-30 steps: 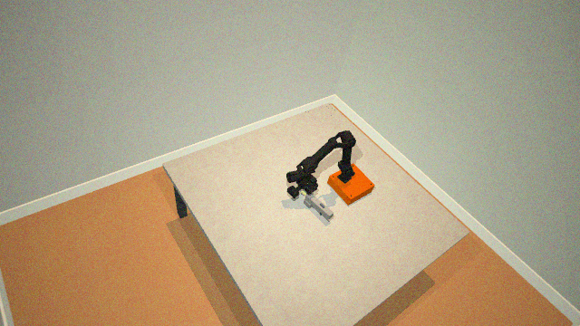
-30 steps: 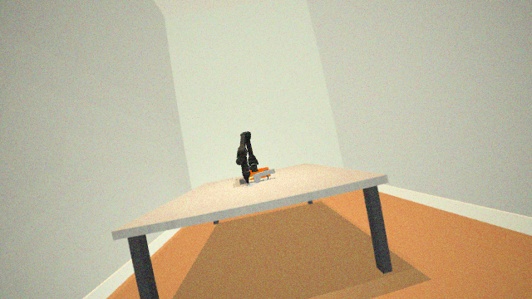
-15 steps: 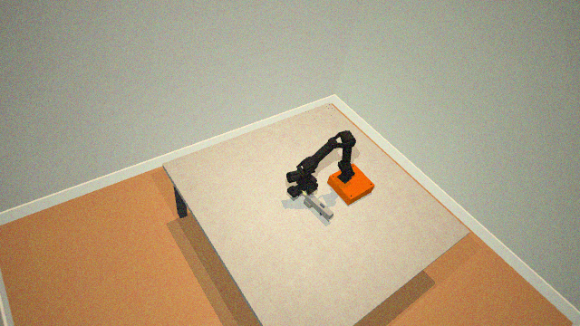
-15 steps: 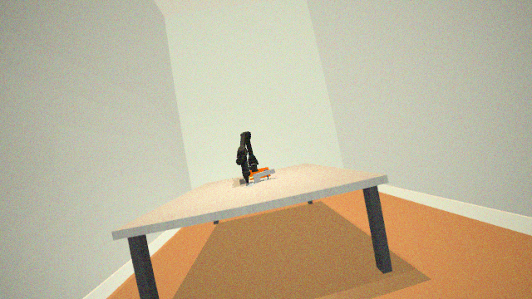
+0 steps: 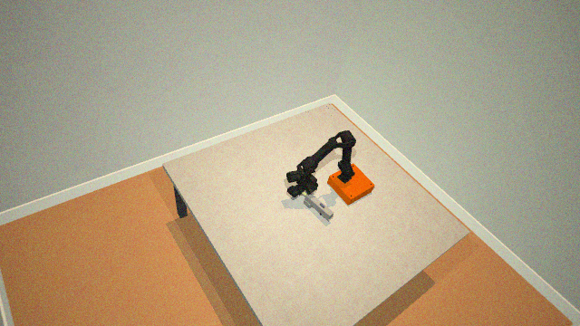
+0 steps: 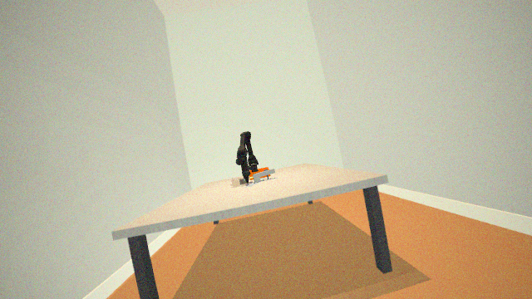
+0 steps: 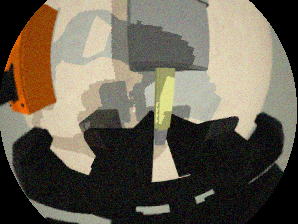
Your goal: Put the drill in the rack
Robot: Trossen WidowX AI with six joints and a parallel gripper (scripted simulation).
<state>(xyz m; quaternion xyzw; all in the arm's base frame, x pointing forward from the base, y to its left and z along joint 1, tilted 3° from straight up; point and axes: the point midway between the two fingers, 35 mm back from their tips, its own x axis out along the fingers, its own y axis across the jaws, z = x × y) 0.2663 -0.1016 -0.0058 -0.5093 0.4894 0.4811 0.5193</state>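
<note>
Right now my gripper tip is 4 cm to the right of the yellow-green drill and 4 cm below it. From my gripper tip the other things lie so: rack (8 cm behind, 3 cm to the right, 1 cm above).
</note>
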